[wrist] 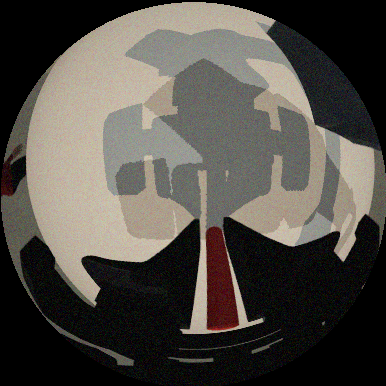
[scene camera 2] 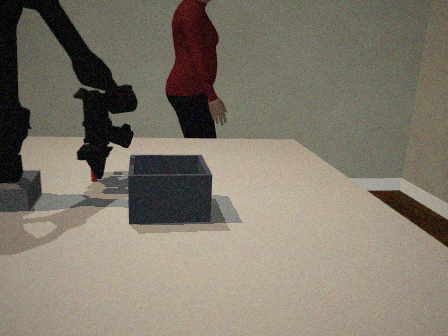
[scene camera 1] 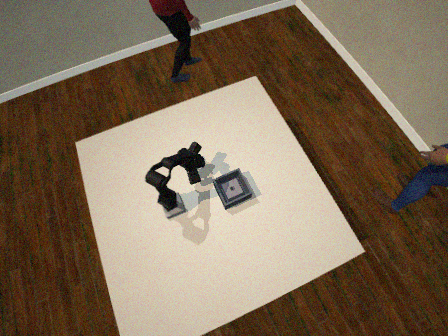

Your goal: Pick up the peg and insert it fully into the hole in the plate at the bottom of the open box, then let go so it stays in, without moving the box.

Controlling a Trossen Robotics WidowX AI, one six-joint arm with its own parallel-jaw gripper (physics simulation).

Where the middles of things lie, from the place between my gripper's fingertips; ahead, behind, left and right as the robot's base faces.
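Measured from my hand, the dark box [scene camera 1: 247, 193] is 4 cm above, 13 cm ahead and 22 cm to the right. The red peg [wrist: 221, 313] is 3 cm above my hand and 1 cm behind it.
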